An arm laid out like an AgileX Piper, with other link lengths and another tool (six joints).
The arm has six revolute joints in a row. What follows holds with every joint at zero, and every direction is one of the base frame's.
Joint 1 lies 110.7 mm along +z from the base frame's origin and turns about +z.
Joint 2 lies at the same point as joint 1 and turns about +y.
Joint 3 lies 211.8 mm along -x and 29 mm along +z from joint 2 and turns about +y.
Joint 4 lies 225.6 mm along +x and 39.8 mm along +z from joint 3 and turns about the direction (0.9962, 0, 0.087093).
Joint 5 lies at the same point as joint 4 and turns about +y.
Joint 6 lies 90.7 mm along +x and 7.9 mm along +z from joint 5 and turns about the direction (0.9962, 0, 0.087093).
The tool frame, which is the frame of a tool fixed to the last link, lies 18.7 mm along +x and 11 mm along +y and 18.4 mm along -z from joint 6; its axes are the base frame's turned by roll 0.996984, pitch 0.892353 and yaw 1.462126 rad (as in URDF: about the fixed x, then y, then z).
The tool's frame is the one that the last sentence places.
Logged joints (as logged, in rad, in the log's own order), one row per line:
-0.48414 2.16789 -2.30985 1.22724 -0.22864 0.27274
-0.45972 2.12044 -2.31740 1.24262 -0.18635 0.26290
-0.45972 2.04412 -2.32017 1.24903 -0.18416 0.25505
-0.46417 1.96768 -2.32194 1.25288 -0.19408 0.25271
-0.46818 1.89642 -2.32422 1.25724 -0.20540 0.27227
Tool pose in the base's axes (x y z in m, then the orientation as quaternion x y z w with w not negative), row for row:
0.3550 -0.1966 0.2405 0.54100 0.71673 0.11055 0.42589
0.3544 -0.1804 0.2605 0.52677 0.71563 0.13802 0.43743
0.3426 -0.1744 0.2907 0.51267 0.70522 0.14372 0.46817
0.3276 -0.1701 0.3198 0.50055 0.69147 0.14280 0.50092
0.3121 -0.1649 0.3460 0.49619 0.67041 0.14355 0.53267
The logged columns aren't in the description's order. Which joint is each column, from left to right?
Columns, left to right: joint 1, joint 2, joint 3, joint 5, joint 4, joint 6.
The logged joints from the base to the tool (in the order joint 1, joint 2, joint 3, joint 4, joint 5, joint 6), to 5 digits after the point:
-0.48414 2.16789 -2.30985 -0.22864 1.22724 0.27274
-0.45972 2.12044 -2.31740 -0.18635 1.24262 0.26290
-0.45972 2.04412 -2.32017 -0.18416 1.24903 0.25505
-0.46417 1.96768 -2.32194 -0.19408 1.25288 0.25271
-0.46818 1.89642 -2.32422 -0.20540 1.25724 0.27227

